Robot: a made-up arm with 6 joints.
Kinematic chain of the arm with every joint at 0, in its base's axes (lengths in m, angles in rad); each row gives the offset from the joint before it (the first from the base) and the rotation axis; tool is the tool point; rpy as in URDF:
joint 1: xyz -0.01 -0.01 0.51 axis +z
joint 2: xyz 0.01 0.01 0 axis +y
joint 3: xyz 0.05 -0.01 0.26 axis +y
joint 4: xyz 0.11 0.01 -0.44 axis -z
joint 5: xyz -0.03 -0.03 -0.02 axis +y
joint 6: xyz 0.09 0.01 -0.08 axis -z
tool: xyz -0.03 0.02 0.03 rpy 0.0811 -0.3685 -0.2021
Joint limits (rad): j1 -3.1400..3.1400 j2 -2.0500..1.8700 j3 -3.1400..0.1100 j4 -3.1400..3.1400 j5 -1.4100..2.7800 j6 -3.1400..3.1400
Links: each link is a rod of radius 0.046 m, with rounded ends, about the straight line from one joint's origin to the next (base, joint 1, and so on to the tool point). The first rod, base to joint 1, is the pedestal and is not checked.
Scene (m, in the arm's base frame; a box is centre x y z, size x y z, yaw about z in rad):
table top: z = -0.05
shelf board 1: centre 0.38 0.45 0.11 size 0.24 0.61 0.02 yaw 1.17
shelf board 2: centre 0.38 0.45 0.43 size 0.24 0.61 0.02 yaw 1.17
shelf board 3: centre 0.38 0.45 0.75 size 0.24 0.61 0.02 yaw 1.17
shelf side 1: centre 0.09 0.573 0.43 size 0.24 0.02 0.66 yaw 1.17
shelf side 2: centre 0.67 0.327 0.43 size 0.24 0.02 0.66 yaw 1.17
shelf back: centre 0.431 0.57 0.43 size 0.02 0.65 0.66 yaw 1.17
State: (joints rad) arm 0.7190 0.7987 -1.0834 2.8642 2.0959 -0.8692
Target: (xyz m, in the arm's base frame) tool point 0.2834 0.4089 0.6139
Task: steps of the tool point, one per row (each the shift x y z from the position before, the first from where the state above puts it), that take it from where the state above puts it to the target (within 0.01 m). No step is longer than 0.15 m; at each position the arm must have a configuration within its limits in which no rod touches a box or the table.
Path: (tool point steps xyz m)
1: -0.0328 -0.0546 0.0034
2: -0.0398 -0.0568 0.0031
3: -0.0465 -0.0579 0.0025
4: 0.0136 -0.0270 0.0761
5: -0.0033 -0.0366 0.0621
6: -0.0171 -0.0404 0.0445
7: 0.0386 0.0892 0.0586
8: 0.0142 0.0935 0.0589
9: -0.0093 0.0921 0.0567

